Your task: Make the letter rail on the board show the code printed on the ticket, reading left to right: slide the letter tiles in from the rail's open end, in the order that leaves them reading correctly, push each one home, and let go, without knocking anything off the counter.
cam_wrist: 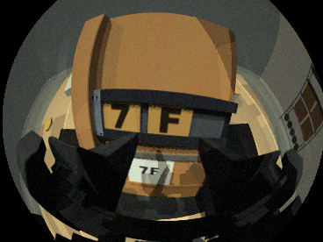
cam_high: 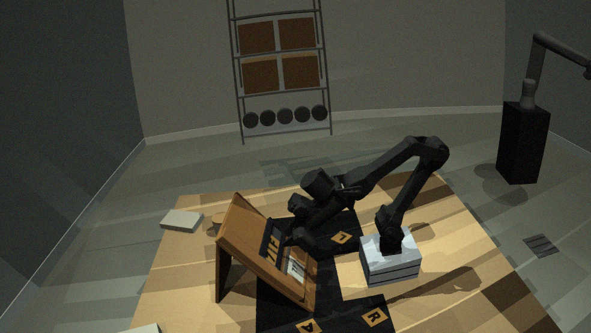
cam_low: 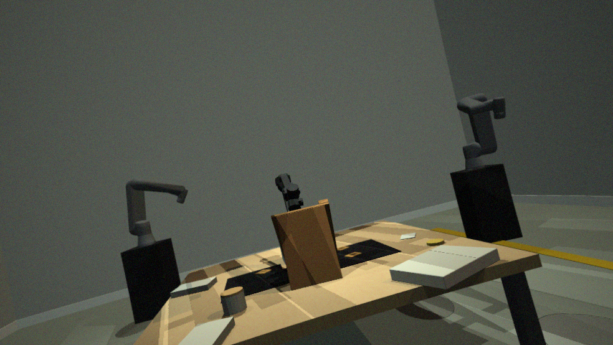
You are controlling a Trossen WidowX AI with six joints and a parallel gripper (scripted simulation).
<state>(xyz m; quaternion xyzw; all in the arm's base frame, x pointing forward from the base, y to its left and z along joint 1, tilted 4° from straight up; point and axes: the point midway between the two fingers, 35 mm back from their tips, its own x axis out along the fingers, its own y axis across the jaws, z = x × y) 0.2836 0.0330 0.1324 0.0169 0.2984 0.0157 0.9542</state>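
My gripper tip is now 20 mm past the white ticket, 20 mm to the right of it and 100 mm above it. Also, from my gripper tip: card 200 mm behind, 510 mm to the left, 180 mm below; then yellow disc 40 mm ahead, 550 mm to the left, 170 mm below.
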